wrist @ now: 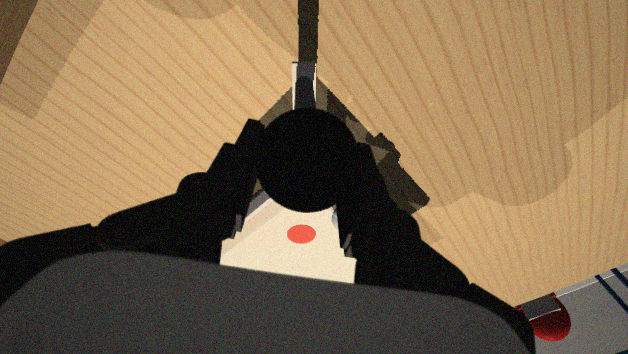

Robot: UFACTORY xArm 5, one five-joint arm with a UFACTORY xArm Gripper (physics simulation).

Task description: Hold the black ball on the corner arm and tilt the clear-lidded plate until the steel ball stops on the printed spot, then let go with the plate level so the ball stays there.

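Note:
The black ball [306, 162] is large and dark in the middle of the wrist view. My gripper [303, 158] is shut on it, one finger on each side. The corner arm [304, 92] shows just above the ball. Below the ball, between the fingers, part of the pale plate [280, 260] shows, with the red printed spot [301, 234] uncovered. A small grey-blue sliver [334, 217] at the inner edge of the right finger may be the steel ball, mostly hidden; I cannot tell. The rest of the plate is hidden by the fingers and gripper body.
The plate is over a light wooden table top [150, 90] with shadows on it. A dark strip [308, 30] runs up from the corner arm to the top edge. At the lower right are a red rounded object [554, 325] and a grey surface [590, 320] with dark blue lines.

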